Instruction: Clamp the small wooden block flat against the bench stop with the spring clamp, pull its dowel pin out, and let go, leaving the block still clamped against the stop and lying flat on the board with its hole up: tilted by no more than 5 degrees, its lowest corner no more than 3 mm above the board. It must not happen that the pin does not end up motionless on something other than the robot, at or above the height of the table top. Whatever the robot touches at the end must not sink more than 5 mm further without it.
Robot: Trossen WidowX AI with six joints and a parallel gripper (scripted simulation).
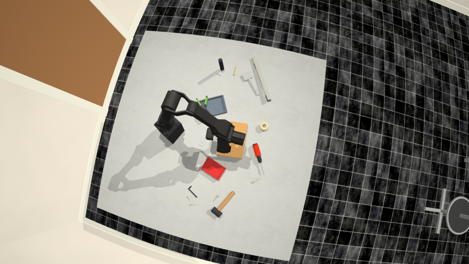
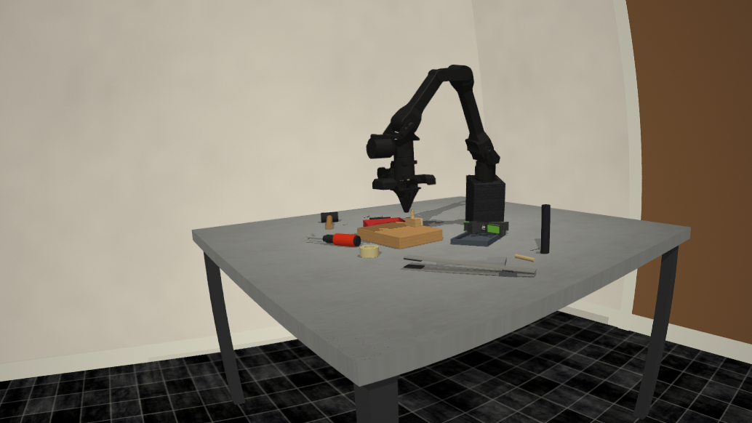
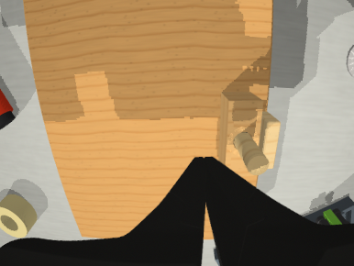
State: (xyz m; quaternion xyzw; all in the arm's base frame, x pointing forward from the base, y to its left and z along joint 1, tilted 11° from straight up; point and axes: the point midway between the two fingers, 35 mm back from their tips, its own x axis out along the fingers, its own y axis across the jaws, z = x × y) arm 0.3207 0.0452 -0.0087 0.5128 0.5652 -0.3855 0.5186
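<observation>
The dowel pin is 50 mm below my hand, 20 mm behind it and 10 mm to the right of it. Also, from my hand: small wooden block: 70 mm below, 20 mm behind, 10 mm to the right; then wooden board: 90 mm below, 30 mm ahead, 10 mm to the left; then wooden stop: 70 mm below, 40 mm behind, 10 mm to the right.
</observation>
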